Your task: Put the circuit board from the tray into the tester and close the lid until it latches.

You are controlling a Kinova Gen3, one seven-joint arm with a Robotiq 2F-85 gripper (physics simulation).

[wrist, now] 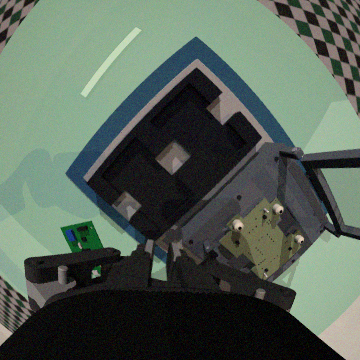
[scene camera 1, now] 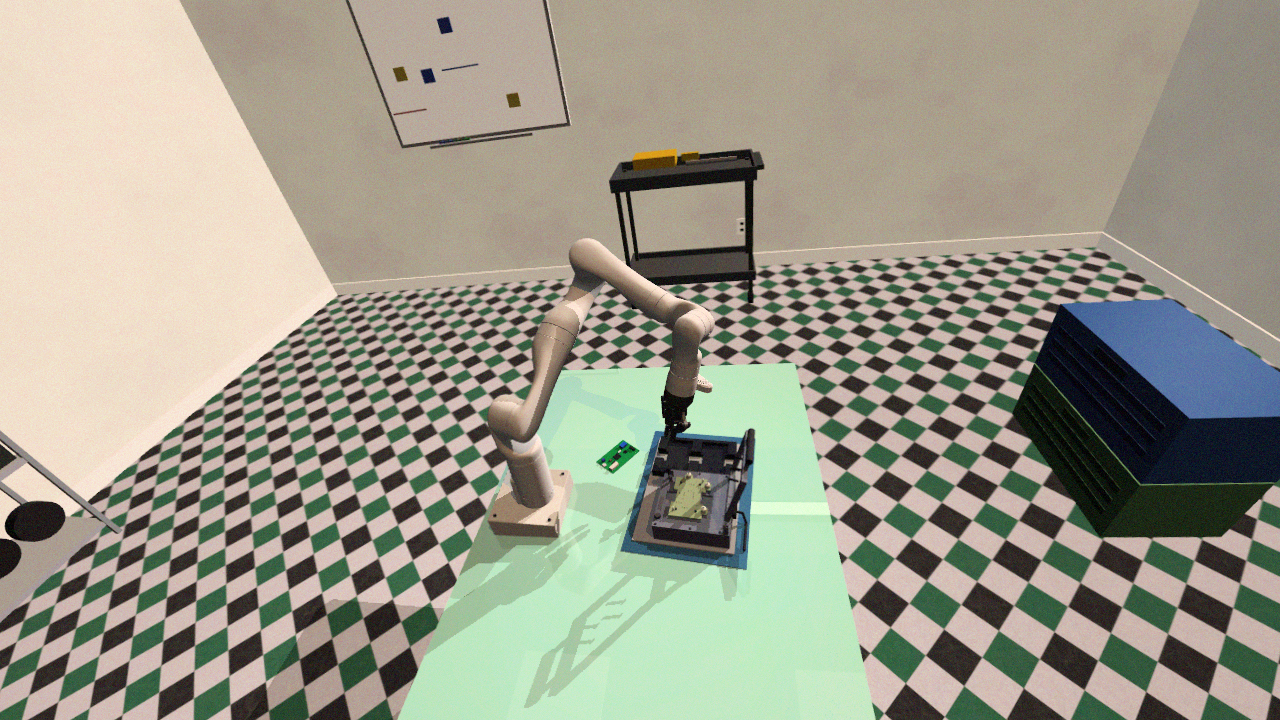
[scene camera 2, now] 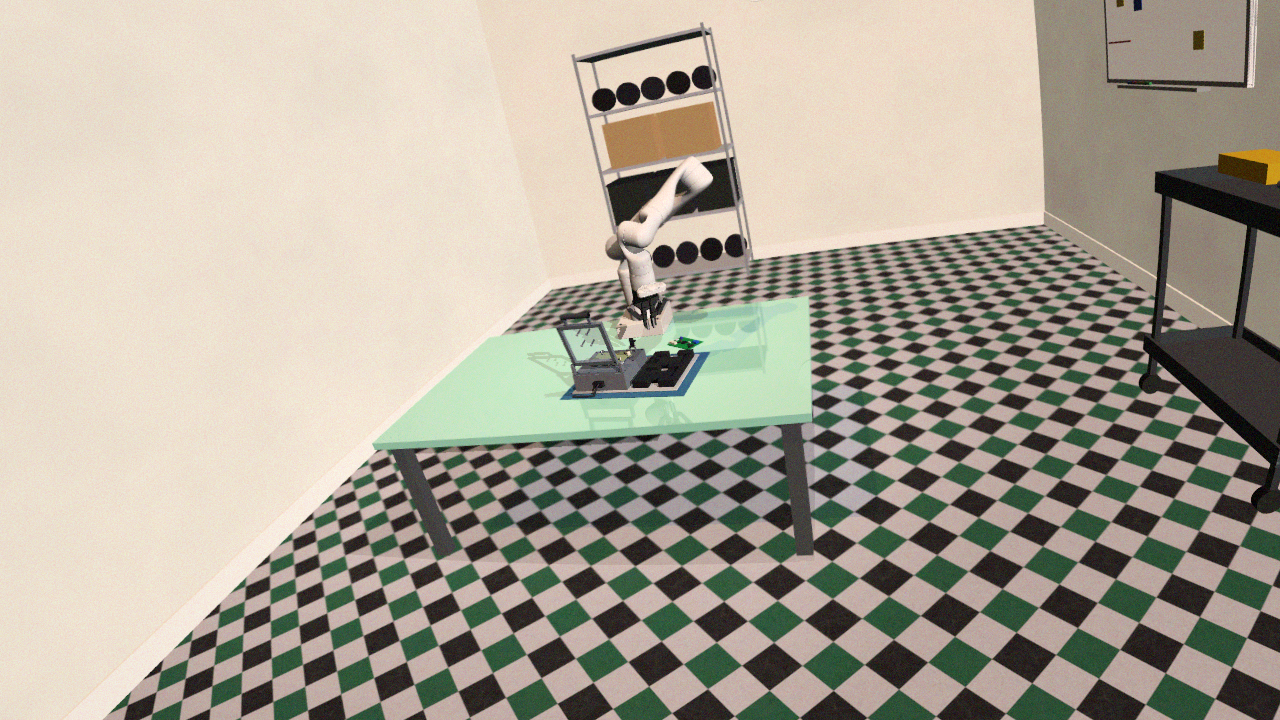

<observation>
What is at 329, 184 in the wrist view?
A tester lid.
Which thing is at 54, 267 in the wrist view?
The gripper.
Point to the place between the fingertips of the gripper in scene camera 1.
669, 438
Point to a green circuit board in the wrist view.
79, 237
</observation>
